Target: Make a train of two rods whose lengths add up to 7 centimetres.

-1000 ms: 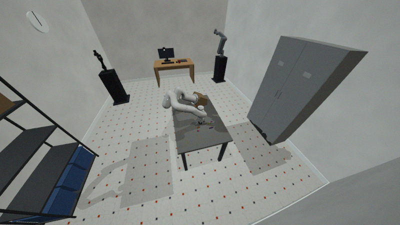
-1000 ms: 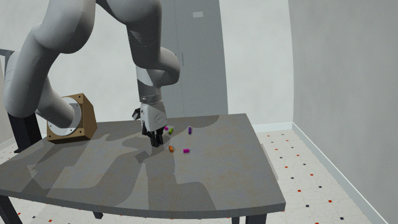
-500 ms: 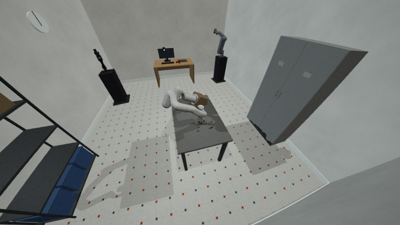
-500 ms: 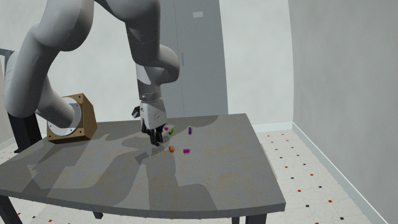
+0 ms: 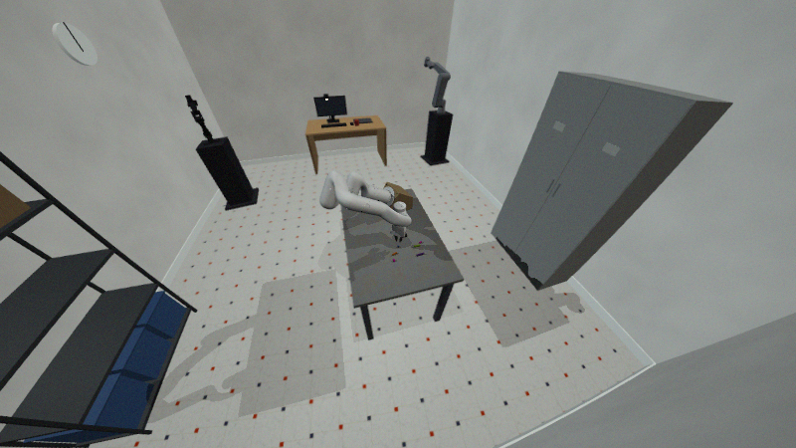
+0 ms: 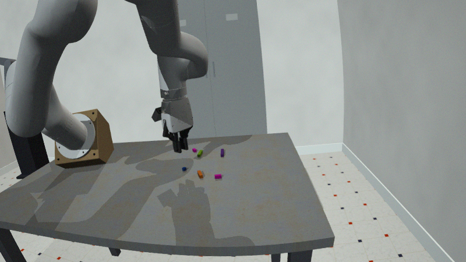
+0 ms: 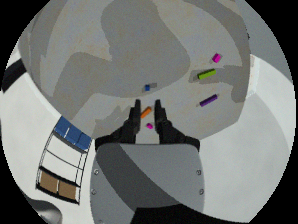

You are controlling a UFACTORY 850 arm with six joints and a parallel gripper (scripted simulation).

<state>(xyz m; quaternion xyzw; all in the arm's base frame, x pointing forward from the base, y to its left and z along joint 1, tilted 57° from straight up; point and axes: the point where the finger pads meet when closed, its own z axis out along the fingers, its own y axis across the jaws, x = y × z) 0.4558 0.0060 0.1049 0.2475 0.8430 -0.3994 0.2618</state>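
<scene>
My gripper is now 130 mm short of the purple rod, 120 mm to the right of it and 90 mm above it. The rest, counted from my hand: lime rod (140 mm to the left, 90 mm below, 50 mm ahead); blue rod (90 mm below); orange rod (90 mm below, 60 mm ahead, 50 mm to the right).
</scene>
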